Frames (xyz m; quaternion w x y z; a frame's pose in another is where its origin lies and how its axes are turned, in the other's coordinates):
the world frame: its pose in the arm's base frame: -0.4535 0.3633 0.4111 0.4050 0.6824 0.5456 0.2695
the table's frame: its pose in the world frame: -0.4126 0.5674 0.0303 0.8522 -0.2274 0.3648 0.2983
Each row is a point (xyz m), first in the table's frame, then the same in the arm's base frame.
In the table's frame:
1: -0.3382 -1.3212 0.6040
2: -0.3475 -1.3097 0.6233
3: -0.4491 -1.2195 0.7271
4: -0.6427 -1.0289 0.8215
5: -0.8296 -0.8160 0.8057
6: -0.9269 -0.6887 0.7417
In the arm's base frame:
1: 0.3504 0.7050 -0.2139
2: 0.3723 0.6959 -0.2086
3: 0.5067 0.5915 -0.1919
4: 0.6653 0.3536 -0.1611
5: 0.7182 0.0771 -0.1252
6: 0.6935 -0.0921 -0.1022

